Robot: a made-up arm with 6 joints. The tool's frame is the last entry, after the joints.
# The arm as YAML. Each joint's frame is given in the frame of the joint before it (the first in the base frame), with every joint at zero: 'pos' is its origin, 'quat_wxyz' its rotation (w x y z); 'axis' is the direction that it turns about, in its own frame. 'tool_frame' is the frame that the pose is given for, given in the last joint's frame.
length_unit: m
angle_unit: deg
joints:
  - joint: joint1
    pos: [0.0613, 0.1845, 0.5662]
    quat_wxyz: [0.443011, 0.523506, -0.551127, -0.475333]
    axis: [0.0, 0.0, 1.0]
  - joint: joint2
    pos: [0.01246, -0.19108, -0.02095]
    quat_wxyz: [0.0, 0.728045, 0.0, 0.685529]
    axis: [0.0, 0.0, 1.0]
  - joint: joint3
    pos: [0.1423, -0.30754, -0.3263]
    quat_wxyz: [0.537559, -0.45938, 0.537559, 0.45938]
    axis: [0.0, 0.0, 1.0]
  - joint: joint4
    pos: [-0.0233, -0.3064, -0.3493]
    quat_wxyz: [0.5, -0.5, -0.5, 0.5]
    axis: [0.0, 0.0, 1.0]
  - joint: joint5
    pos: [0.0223, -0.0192, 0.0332]
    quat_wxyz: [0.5, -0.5, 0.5, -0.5]
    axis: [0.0, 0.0, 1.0]
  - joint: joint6
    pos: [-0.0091, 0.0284, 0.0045]
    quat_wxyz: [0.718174, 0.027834, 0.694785, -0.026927]
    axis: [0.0, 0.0, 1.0]
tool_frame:
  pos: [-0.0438, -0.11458, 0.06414]
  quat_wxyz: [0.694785, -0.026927, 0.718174, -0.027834]
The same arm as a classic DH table. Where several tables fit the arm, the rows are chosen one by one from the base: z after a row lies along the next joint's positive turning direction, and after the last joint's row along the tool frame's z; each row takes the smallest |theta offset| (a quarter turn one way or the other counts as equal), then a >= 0, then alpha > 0; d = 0 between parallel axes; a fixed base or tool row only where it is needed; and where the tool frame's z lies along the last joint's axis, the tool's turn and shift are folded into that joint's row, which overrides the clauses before.
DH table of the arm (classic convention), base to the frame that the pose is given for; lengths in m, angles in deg. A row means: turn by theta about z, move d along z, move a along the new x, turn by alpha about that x. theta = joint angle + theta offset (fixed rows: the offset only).
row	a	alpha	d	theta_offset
base (fixed)	0.1879	-98.95	0.5583	86.51
joint1	0.1911	-93.45	-0.0708	89.46
joint2	-0.1885	90	-0.3138	81.03
joint3	-0.3064	-90	-0.6309	0
joint4	0.0192	-90	0.0565	-90
joint5	0.0276	88.11	0.0272	85.56
joint6	-0.1147	91.89	0.0514	0
tool (fixed)	0	0	-0.0435	-94.44

